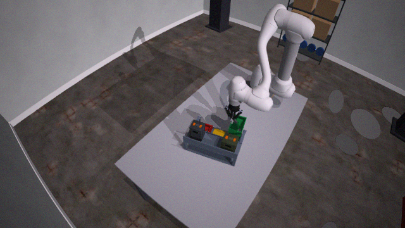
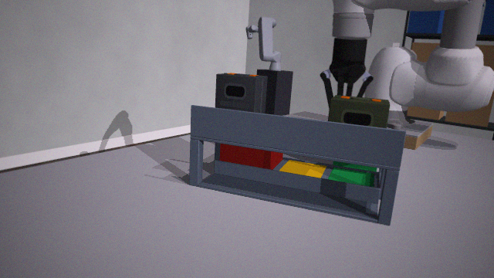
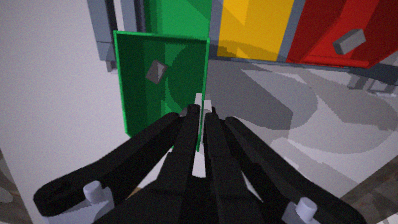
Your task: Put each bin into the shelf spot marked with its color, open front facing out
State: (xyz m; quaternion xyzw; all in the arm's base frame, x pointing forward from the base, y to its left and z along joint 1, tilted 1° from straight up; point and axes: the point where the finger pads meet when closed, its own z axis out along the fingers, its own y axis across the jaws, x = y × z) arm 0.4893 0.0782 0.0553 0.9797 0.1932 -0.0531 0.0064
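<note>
My gripper is now 40 mm to the right of the green bin, 40 mm above it and 30 mm past it. From my hand the other things lie so: olive box: 210 mm ahead, 140 mm to the left, 50 mm above; red bin: 200 mm ahead, 110 mm to the right, 60 mm below; dark grey box: 290 mm ahead, 80 mm to the right, 60 mm above.
</note>
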